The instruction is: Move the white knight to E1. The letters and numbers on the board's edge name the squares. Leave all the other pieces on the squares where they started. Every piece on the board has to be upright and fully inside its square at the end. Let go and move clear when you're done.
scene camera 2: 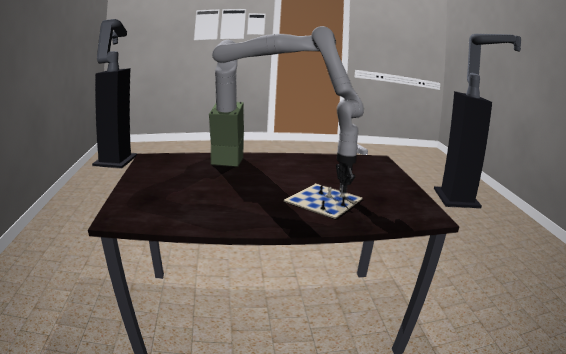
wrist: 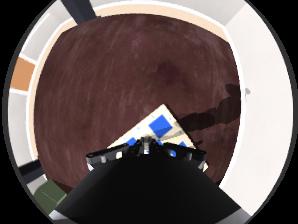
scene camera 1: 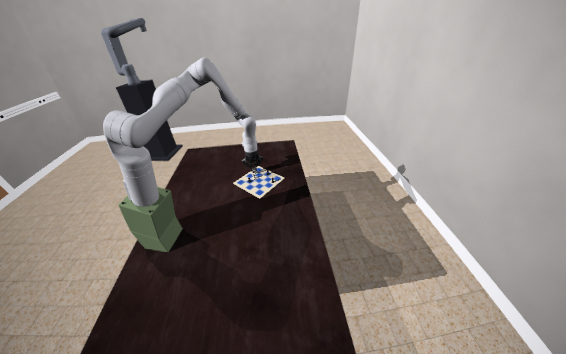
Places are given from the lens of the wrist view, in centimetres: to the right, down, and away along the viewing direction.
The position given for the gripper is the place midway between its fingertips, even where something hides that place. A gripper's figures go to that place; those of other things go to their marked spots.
gripper (wrist: 146, 141): -1, 6, 16
chessboard (wrist: 161, 125): 2, 3, 18
